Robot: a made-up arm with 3 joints.
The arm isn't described. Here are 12 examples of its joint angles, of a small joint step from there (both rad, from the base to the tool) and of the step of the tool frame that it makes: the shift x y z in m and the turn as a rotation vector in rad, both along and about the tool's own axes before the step.
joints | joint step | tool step
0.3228 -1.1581 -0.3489 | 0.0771 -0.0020 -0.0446 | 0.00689 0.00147 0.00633 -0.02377 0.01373 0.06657
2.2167 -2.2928 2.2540 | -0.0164 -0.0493 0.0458 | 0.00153 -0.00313 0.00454 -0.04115 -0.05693 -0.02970
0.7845 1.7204 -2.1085 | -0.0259 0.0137 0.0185 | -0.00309 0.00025 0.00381 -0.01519 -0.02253 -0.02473
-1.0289 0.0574 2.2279 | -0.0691 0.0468 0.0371 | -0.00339 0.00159 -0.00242 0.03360 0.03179 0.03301
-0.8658 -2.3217 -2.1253 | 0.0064 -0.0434 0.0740 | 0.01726 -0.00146 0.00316 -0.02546 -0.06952 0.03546
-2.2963 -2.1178 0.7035 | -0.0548 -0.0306 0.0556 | 0.00673 -0.00217 -0.00224 -0.00820 -0.08480 -0.05495
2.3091 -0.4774 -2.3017 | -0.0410 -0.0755 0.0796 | 0.02200 -0.00341 0.00832 -0.03255 -0.04387 0.07105
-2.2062 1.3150 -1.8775 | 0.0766 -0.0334 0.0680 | 0.02262 0.00342 -0.01823 0.06208 -0.08858 0.05204
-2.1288 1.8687 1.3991 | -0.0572 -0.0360 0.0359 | 0.00464 0.01652 -0.01722 0.05985 -0.05169 -0.02715
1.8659 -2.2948 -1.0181 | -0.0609 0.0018 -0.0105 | -0.00059 0.00187 -0.00105 0.03805 -0.02980 -0.02530
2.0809 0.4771 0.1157 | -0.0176 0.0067 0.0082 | 0.00089 -0.00069 -0.00010 -0.00568 0.00741 0.00888
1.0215 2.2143 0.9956 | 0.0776 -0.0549 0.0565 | -0.02176 -0.00286 0.00912 -0.02556 -0.01162 -0.07980
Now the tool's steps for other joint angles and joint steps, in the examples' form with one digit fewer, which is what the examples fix.
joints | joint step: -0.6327 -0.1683 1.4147 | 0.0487 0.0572 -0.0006
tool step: 0.0222 -0.0039 0.0009 -0.0022 -0.0476 0.0575
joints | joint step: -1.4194 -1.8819 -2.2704 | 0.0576 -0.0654 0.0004
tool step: 0.0050 -0.0030 0.0144 -0.0836 0.0190 0.0151
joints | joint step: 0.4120 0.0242 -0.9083 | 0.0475 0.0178 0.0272
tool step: 0.0036 -0.0021 0.0021 -0.0099 -0.0747 -0.0149
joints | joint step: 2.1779 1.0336 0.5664 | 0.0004 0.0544 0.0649
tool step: 0.0149 -0.0098 0.0077 -0.0451 -0.0651 0.0304
